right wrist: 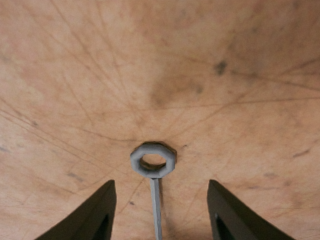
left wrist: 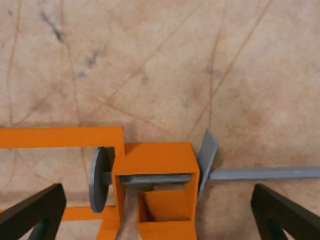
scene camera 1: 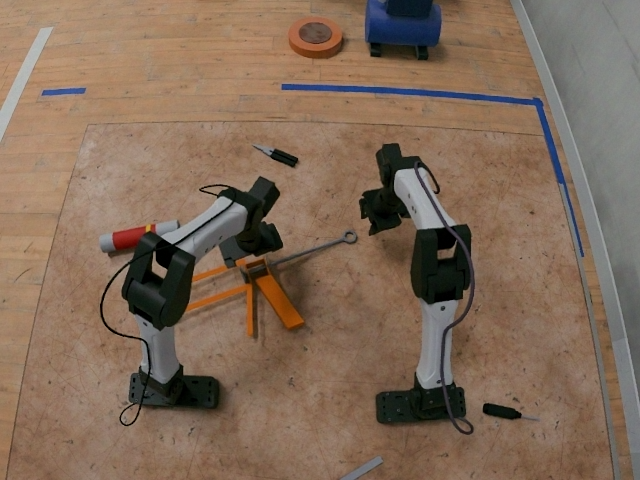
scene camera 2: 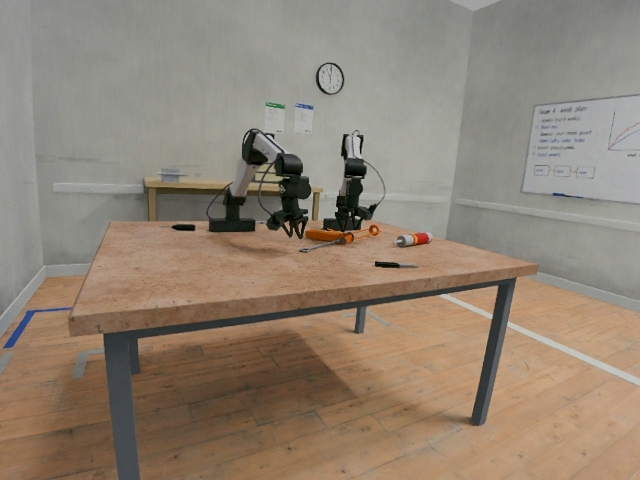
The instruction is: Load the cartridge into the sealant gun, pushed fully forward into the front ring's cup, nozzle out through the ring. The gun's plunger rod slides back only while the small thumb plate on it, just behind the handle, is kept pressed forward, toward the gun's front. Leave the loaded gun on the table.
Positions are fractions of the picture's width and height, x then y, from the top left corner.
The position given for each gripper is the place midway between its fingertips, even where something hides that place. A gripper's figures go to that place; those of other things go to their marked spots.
Scene:
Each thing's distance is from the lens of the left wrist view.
left gripper (left wrist: 0.50, 0.80): 0.10 m
orange sealant gun (left wrist: 0.49, 0.86): 0.18 m

